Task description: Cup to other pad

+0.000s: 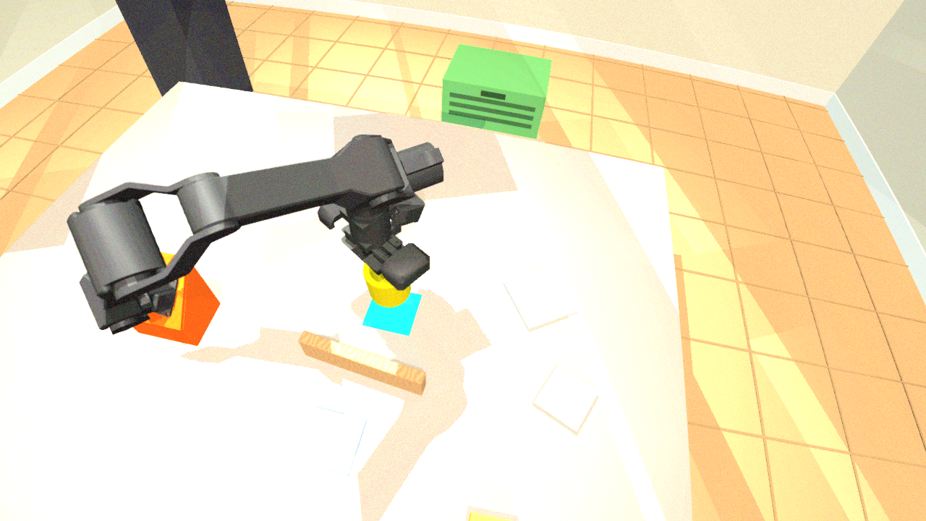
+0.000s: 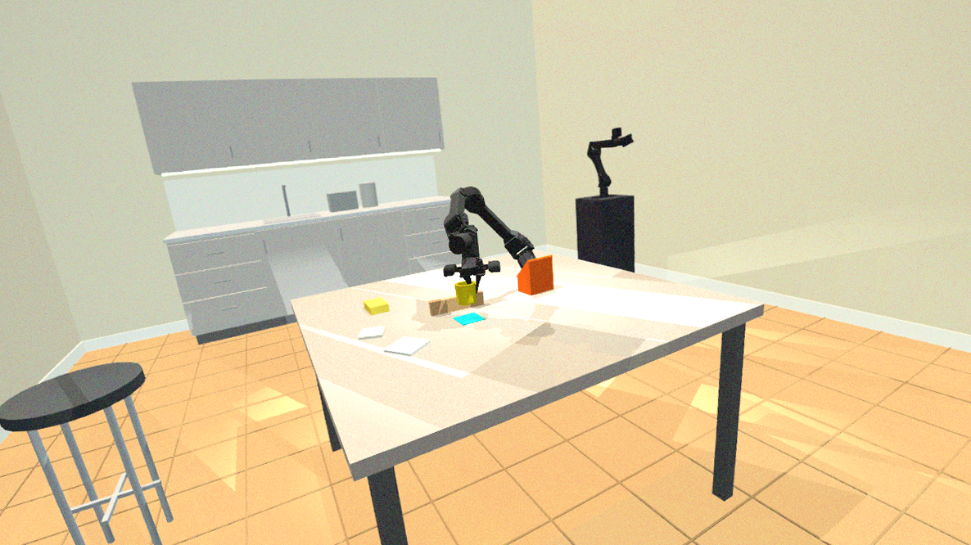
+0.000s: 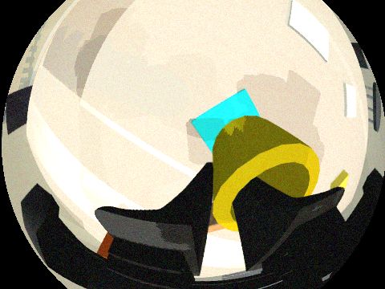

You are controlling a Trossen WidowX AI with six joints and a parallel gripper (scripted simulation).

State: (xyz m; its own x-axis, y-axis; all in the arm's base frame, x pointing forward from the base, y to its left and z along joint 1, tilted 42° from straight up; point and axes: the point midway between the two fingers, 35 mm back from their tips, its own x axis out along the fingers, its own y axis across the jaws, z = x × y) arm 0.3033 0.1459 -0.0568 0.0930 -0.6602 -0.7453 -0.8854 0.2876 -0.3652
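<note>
Now: gripper tip 10 cm above the cyan pad, 3 cm short of it and 1 cm to the left of it. From my gripper tip the other things lie so: light blue pad 25 cm to the right, 10 cm below, 2 cm ahead; wooden bar 13 cm to the right, 7 cm below, 2 cm ahead; yellow cup 2 cm ahead, 1 cm to the right.
</note>
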